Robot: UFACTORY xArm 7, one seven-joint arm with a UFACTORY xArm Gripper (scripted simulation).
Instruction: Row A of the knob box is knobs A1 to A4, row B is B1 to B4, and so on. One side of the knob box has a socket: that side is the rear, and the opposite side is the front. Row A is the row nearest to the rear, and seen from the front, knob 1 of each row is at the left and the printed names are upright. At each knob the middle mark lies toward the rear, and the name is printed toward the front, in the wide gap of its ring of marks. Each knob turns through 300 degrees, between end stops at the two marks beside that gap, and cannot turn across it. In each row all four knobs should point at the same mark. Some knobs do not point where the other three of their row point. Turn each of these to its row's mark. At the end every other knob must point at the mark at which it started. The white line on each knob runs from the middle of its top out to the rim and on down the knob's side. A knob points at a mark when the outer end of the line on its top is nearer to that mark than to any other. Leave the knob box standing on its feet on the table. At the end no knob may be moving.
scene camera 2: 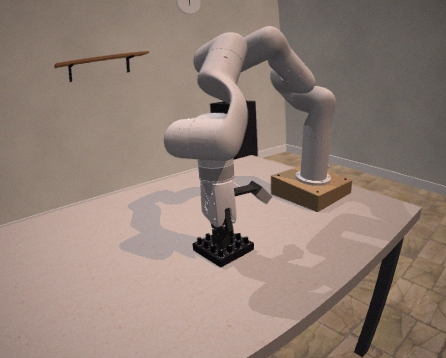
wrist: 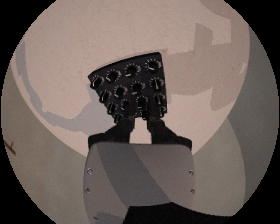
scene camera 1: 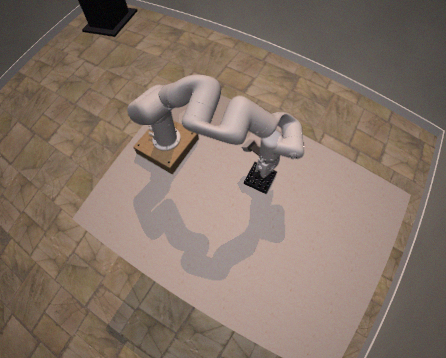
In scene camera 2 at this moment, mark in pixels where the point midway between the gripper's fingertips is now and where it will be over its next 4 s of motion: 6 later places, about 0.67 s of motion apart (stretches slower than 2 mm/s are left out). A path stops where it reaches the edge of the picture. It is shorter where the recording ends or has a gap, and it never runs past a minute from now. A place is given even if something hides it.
The gripper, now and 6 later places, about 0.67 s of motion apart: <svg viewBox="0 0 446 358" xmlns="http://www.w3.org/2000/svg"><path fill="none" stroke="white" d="M221 244L220 233L244 220L245 220L245 227L245 234L245 237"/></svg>
